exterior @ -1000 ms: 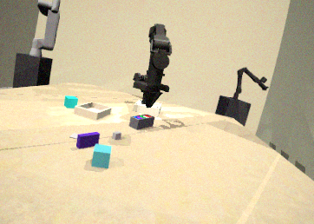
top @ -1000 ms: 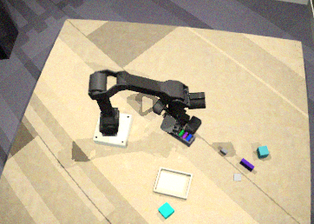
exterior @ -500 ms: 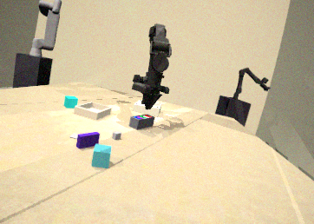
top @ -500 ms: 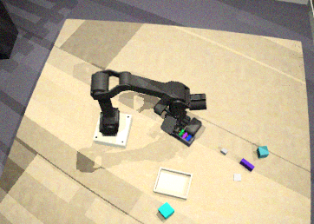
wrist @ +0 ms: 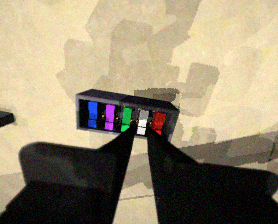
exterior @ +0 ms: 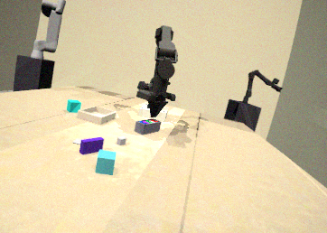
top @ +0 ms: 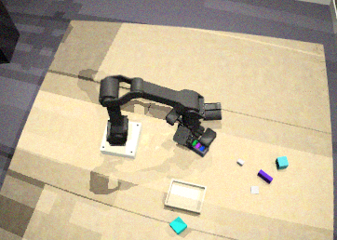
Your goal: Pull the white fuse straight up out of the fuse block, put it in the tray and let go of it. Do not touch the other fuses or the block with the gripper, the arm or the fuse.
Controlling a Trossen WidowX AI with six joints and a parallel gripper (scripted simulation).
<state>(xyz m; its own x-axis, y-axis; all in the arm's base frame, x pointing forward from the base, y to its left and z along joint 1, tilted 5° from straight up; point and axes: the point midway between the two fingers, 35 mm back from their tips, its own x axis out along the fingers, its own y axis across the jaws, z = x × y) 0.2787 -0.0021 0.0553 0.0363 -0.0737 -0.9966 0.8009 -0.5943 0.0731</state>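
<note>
Now: gripper tip 30 mm above the white fuse. Round my gripper tip: purple block: 270 mm ahead, 150 mm to the right, 40 mm below; then beige tray: 220 mm to the right, 50 mm below, 20 mm behind; then cyan cube: 330 mm to the right, 50 mm behind, 30 mm below.
</note>
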